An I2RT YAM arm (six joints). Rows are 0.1 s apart.
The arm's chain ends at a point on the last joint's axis. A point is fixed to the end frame.
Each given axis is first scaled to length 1.
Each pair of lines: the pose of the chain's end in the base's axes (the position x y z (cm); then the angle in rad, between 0 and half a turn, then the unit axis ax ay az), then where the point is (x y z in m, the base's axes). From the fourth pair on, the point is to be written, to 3 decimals.
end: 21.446 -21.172 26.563 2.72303 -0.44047 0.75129 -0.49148
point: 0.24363 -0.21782 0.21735
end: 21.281 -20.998 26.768 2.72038 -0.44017 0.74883 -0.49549
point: 0.24230 -0.21636 0.21964
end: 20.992 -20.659 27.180 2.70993 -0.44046 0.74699 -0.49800
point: 0.23995 -0.21283 0.22407
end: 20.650 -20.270 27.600 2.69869 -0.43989 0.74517 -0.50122
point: 0.237 -0.209 0.229
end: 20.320 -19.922 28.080 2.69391 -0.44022 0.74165 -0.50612
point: 0.234 -0.206 0.234
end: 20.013 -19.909 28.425 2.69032 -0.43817 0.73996 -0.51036
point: 0.232 -0.206 0.238
